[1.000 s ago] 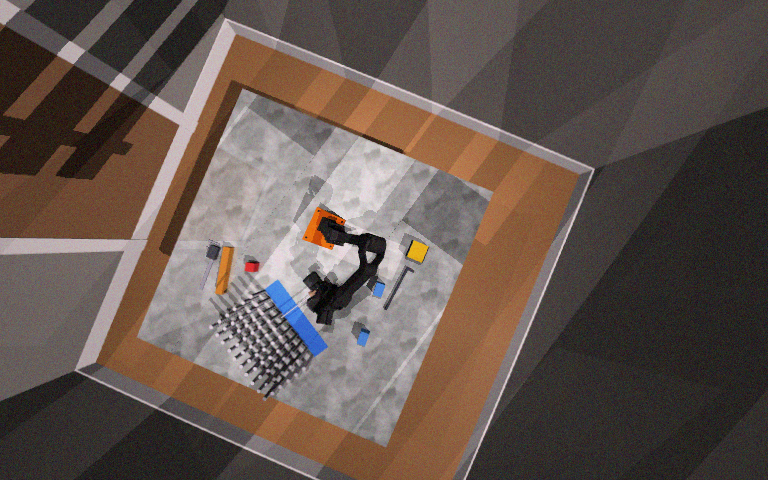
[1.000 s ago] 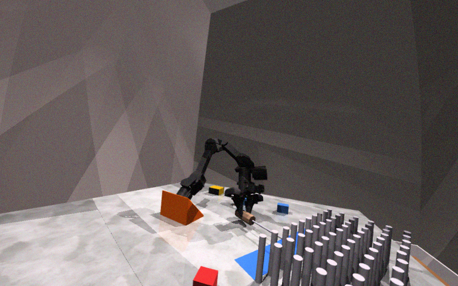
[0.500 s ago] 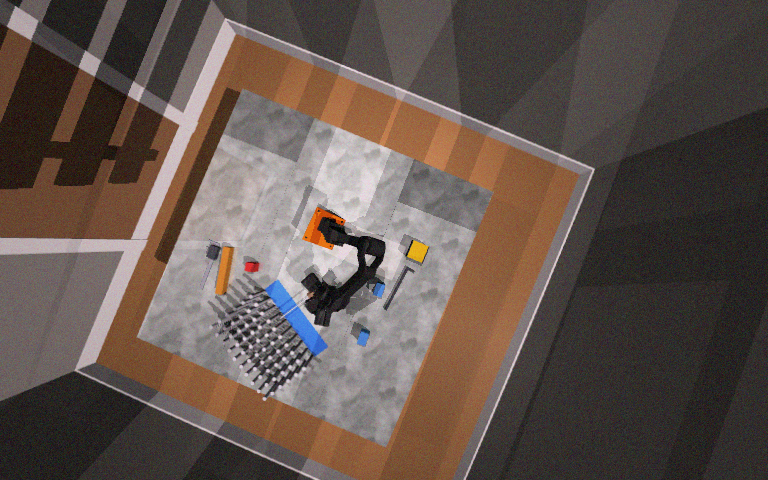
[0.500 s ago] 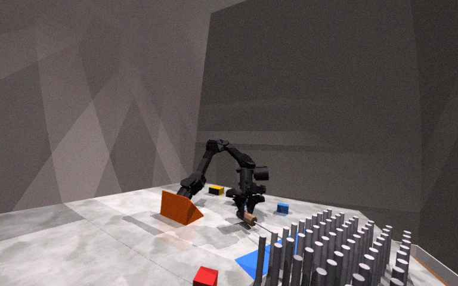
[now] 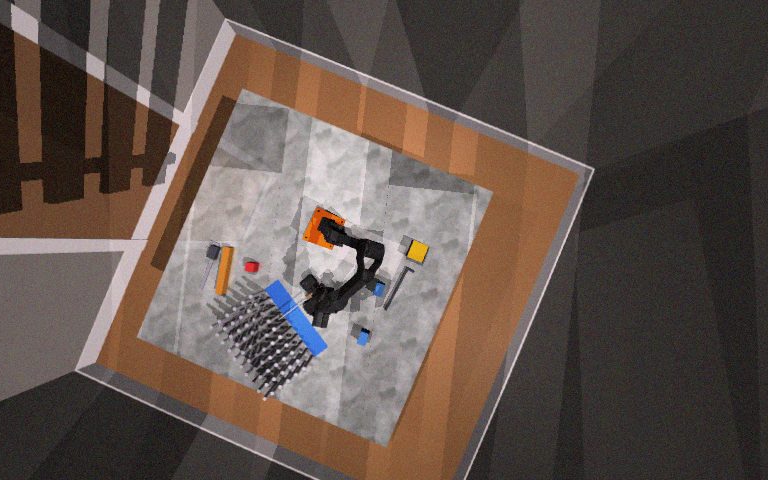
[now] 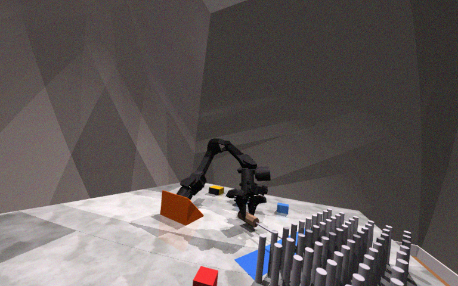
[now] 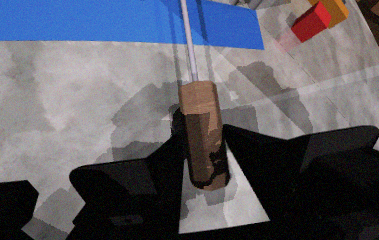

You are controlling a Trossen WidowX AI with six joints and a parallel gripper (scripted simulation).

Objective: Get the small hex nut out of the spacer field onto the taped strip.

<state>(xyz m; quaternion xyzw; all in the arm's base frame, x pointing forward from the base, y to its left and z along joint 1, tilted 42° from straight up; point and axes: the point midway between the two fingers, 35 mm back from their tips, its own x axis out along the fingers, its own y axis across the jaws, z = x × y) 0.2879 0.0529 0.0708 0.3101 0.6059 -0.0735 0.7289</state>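
The blue taped strip is 16 cm ahead of my gripper tip, 4 cm to the right of it and 4 cm below it. The rest, counted from my gripper tip: wooden-handled tool 9 cm ahead, 5 cm to the right; orange bar 9 cm ahead, 44 cm to the right, 2 cm below; red cube 2 cm ahead, 32 cm to the right, 2 cm below.
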